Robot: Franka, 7 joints.
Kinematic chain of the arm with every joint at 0, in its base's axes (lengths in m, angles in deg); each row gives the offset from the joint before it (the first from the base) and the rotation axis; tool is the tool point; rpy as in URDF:
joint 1: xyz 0 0 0.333 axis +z
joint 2: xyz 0 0 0 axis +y
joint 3: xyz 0 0 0.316 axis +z
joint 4: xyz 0.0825 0 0 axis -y
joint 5: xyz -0.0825 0 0.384 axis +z
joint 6: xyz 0 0 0 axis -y
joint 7: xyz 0.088 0 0 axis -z
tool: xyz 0 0 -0.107 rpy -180 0 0
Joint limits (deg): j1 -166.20..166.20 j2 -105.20..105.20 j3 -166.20..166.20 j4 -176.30..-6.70 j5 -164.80..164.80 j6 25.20..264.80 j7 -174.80..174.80
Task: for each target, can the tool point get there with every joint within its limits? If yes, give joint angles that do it. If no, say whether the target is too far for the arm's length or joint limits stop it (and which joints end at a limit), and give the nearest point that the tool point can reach.
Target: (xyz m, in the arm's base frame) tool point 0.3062 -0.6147 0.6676
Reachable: yes | joints -79.74 48.96 23.85 -22.10 -128.03 210.34 -118.09
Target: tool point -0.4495 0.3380 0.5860
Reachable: yes | joints 80.08 9.50 53.79 -107.75 103.47 70.89 26.32
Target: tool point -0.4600 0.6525 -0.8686
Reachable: no: too far | nearest point -0.2992 0.4244 -0.3055 | short by 0.628 m
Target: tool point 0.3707 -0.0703 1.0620
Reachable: yes | joints 41.70 20.89 -89.56 -27.73 -35.71 104.73 -78.59
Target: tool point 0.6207 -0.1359 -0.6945
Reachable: no: too far | nearest point 0.4724 -0.1034 -0.3216 | short by 0.403 m
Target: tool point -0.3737 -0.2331 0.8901
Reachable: yes | joints 137.94 -4.81 66.51 -88.64 -6.24 233.06 -63.07
